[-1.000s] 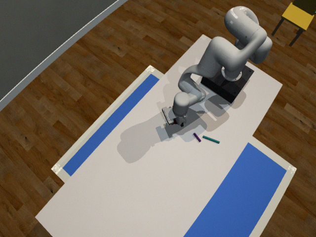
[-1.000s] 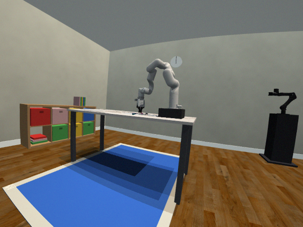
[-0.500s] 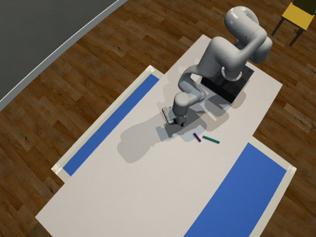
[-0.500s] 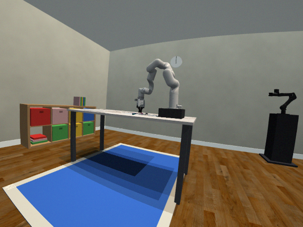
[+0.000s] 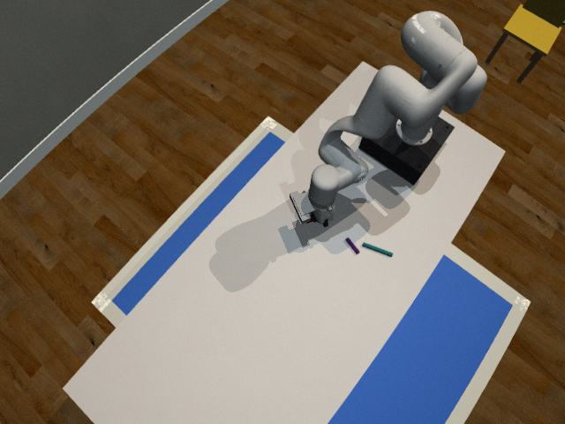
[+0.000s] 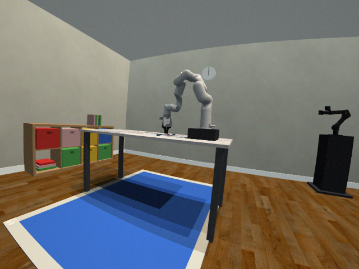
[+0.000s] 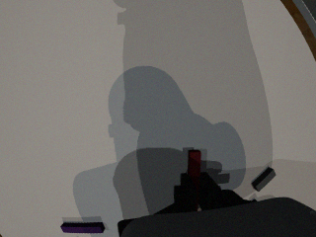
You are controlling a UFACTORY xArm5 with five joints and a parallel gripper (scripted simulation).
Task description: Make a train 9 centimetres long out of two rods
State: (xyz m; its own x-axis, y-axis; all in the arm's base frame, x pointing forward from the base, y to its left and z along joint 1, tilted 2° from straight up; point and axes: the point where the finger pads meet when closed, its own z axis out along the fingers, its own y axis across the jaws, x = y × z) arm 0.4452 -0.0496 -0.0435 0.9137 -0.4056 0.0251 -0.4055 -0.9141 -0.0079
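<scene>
The red rod is 2 cm below my hand. Round my hand: blue rod 7 cm behind, 6 cm to the right, 3 cm below; then grey rod 4 cm behind, 8 cm to the right, 3 cm below; then magenta rod 4 cm behind, 2 cm to the left, 3 cm below.
</scene>
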